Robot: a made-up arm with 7 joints. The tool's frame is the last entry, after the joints. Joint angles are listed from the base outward. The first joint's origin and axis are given. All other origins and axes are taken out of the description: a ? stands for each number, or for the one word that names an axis. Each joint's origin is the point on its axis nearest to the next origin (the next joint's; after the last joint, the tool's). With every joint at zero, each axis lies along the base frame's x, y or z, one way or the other. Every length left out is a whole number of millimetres.
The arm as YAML. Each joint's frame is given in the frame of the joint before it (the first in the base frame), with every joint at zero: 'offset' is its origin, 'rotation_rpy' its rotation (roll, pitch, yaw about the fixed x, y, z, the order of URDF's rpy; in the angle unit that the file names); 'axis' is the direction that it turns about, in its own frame. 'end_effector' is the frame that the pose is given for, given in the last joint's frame.
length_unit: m
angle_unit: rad
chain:
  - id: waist
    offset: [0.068, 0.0, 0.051]
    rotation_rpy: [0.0, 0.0, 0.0]
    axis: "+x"
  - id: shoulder
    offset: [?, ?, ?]
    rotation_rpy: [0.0, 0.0, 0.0]
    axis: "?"
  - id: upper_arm
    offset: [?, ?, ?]
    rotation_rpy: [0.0, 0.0, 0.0]
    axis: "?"
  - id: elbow
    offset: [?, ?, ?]
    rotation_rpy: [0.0, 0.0, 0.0]
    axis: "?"
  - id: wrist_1
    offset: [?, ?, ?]
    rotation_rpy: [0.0, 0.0, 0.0]
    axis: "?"
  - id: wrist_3
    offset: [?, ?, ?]
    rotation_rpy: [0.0, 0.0, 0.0]
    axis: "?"
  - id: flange
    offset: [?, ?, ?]
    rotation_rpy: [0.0, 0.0, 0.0]
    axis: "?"
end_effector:
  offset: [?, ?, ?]
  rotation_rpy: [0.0, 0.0, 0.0]
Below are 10 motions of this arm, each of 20 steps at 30 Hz.
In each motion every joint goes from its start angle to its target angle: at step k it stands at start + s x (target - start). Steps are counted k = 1, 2, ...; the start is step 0. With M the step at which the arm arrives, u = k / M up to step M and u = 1 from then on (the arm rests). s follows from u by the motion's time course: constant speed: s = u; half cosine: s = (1 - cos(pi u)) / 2; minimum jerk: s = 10 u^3 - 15 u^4 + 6 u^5.
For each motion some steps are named. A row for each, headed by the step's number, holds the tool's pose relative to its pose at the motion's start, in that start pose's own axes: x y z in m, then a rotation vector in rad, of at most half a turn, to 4 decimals.
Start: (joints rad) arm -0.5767 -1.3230 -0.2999 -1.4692 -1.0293 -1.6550 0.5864
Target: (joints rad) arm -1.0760 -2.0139 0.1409 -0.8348 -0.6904 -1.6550 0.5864
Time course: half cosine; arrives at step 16
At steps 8, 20:
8: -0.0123 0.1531 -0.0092 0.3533 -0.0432 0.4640
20: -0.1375 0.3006 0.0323 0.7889 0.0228 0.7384

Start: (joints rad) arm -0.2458 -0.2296 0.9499 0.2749 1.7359 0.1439 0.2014
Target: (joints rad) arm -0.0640 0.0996 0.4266 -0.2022 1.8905 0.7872 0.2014
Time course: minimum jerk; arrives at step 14
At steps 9, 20:
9: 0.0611 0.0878 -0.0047 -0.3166 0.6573 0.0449
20: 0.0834 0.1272 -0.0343 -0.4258 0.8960 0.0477

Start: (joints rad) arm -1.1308 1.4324 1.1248 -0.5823 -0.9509 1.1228 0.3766
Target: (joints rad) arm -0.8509 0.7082 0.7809 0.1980 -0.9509 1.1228 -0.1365
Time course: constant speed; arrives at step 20
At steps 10, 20:
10: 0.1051 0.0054 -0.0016 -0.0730 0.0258 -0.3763
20: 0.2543 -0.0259 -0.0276 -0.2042 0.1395 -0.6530

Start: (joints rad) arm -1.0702 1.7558 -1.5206 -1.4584 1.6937 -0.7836 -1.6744
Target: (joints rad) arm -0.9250 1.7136 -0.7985 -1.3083 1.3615 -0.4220 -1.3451
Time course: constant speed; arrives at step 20
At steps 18, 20:
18: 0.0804 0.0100 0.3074 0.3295 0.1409 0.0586
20: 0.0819 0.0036 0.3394 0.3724 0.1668 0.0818

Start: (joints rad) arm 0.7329 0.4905 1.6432 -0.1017 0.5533 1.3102 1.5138
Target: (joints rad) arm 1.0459 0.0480 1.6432 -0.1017 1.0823 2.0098 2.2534
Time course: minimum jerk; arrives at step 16
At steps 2, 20:
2: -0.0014 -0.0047 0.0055 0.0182 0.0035 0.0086
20: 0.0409 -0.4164 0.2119 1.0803 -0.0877 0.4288

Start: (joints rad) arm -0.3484 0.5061 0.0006 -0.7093 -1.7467 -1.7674 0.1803
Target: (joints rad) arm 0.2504 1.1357 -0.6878 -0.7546 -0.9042 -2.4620 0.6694
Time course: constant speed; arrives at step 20
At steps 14, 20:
14: 0.1383 -0.3328 -0.0059 -0.4877 -0.6809 0.9411
20: 0.2255 -0.4975 0.0749 -0.7142 -0.7596 1.4764

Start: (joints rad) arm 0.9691 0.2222 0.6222 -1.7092 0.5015 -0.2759 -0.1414
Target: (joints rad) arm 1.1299 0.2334 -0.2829 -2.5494 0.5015 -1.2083 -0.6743
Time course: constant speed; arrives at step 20
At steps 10, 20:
10: 0.0469 -0.0698 -0.2400 0.0485 0.0973 -0.4205
20: -0.0434 -0.1503 -0.4491 0.1312 0.1964 -0.9202

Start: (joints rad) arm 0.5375 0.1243 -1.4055 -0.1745 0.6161 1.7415 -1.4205
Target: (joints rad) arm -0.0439 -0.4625 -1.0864 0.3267 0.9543 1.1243 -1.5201
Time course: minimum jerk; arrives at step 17
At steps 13, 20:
13: 0.1284 -0.5442 -0.1926 1.4257 0.2833 -0.6785
20: 0.1127 -0.5887 -0.2405 1.5616 0.2907 -0.7471

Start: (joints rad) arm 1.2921 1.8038 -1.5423 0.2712 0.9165 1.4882 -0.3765
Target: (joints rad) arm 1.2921 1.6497 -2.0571 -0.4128 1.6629 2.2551 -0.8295
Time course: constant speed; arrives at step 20
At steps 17, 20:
17: 0.0670 0.0429 -0.0487 -0.5697 0.5828 -1.5281
20: 0.0577 0.0310 -0.0625 -0.6282 0.6923 -1.8069

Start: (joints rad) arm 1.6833 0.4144 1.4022 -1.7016 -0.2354 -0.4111 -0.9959
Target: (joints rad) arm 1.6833 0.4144 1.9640 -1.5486 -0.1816 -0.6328 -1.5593
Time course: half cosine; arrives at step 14
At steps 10, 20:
10: -0.1440 0.2170 0.0540 0.2402 0.0835 -0.0055
20: -0.1846 0.2525 0.0711 0.2937 0.1363 -0.0127

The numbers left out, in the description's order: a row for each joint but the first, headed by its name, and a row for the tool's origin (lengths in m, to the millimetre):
shoulder: xyz 0.0 -0.054 -0.08, axis -z
upper_arm: xyz 0.117 -0.054 0.0, axis +x
elbow: xyz 0.0 -0.103 -0.051, axis -y
wrist_1: xyz 0.348 0.0 0.109, axis -x
wrist_3: xyz 0.0 -0.297 0.126, axis +y
flange: xyz 0.043 0.0 0.017, axis +z
tool: xyz -0.079 0.28 0.0

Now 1 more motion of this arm.
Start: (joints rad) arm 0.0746 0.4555 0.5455 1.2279 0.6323 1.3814 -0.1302
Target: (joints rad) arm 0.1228 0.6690 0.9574 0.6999 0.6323 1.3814 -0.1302
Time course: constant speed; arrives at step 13
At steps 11, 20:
11: 0.2031 -0.0308 -0.0300 0.0729 0.5251 0.0528
20: 0.2369 -0.0357 -0.0470 0.0916 0.6110 0.0836

